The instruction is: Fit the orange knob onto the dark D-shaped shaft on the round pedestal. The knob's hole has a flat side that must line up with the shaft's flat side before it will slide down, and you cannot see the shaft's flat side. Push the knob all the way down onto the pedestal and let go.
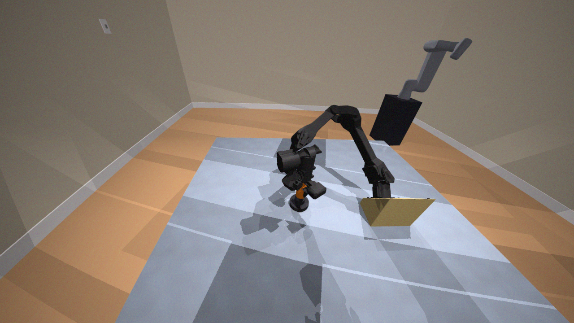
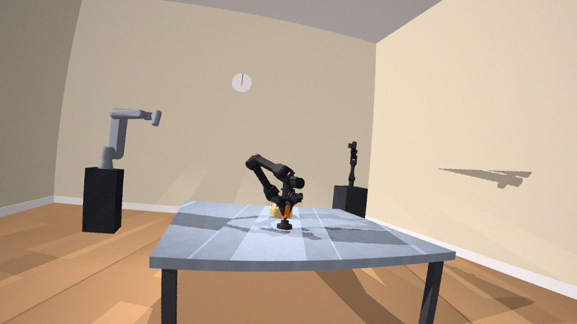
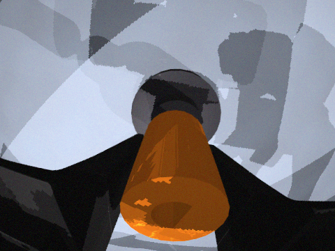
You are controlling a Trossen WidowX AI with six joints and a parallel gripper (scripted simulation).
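Now: the orange knob 2 cm above my gripper tip. Round my gripper tip: dark round pedestal 4 cm below.
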